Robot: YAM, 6 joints.
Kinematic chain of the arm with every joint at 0, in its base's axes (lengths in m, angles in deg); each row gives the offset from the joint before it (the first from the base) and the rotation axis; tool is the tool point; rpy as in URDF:
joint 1: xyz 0 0 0.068 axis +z
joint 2: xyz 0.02 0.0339 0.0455 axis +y
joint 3: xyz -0.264 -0.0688 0 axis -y
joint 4: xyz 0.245 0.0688 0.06 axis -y
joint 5: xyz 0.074 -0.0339 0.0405 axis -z
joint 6: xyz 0.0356 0 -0.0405 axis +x
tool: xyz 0 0 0 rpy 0 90 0
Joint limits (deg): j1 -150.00..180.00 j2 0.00..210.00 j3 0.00..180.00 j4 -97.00..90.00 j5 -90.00..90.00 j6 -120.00..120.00
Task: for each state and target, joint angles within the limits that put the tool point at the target. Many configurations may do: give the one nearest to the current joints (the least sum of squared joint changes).
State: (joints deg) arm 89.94 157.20 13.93 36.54 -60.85 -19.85
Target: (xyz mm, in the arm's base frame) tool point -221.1 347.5 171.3
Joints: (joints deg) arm 118.15 115.23 59.47 48.09 -60.47 -19.85
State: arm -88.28 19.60 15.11 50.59 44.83 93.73
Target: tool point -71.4 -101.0 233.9
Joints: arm -112.64 26.02 4.05 46.67 49.37 93.73
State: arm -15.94 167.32 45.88 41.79 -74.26 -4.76
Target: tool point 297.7 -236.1 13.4
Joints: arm -43.63 137.16 55.86 47.09 -75.81 -4.76
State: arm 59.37 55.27 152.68 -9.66 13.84 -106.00
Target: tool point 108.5 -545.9 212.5
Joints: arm 99.92 0.00 163.87 -39.57 21.19 -106.00
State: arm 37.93 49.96 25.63 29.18 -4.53 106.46
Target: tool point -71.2 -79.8 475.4
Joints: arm 48.60 7.56 53.52 40.07 -1.03 106.46
